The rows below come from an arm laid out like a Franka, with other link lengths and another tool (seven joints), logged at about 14 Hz.
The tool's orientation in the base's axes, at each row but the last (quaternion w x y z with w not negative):
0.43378 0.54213 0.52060 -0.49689
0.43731 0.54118 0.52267 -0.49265
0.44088 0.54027 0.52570 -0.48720
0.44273 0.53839 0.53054 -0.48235
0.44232 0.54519 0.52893 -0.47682
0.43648 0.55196 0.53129 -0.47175
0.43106 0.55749 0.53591 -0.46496
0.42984 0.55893 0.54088 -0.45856
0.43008 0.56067 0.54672 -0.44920
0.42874 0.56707 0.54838 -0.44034
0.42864 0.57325 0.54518 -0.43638
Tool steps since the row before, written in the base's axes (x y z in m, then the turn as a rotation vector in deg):
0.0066 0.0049 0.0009 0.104 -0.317 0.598
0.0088 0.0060 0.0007 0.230 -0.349 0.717
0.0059 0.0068 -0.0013 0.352 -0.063 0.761
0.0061 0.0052 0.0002 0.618 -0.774 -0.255
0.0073 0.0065 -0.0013 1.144 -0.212 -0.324
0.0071 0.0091 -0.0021 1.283 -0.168 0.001
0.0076 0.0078 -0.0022 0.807 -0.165 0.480
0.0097 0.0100 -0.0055 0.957 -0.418 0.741
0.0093 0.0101 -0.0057 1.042 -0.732 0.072
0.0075 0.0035 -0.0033 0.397 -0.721 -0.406
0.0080 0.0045 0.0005 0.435 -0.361 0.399
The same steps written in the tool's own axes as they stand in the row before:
-0.0005 0.0061 -0.0055 -0.638 0.101 0.226
-0.0002 0.0083 -0.0067 -0.764 0.224 0.233
0.0021 0.0055 -0.0069 -0.772 0.328 -0.064
0.0004 0.0058 -0.0055 0.123 0.661 0.771
0.0022 0.0070 -0.0066 0.271 1.160 0.200
0.0036 0.0066 -0.0090 -0.043 1.290 0.092
0.0036 0.0072 -0.0076 -0.509 0.806 0.022
0.0074 0.0093 -0.0091 -0.818 0.963 0.207
0.0078 0.0090 -0.0089 -0.237 1.064 0.661
0.0041 0.0074 -0.0028 0.222 0.418 0.786
0.0008 0.0078 -0.0047 -0.466 0.455 0.234

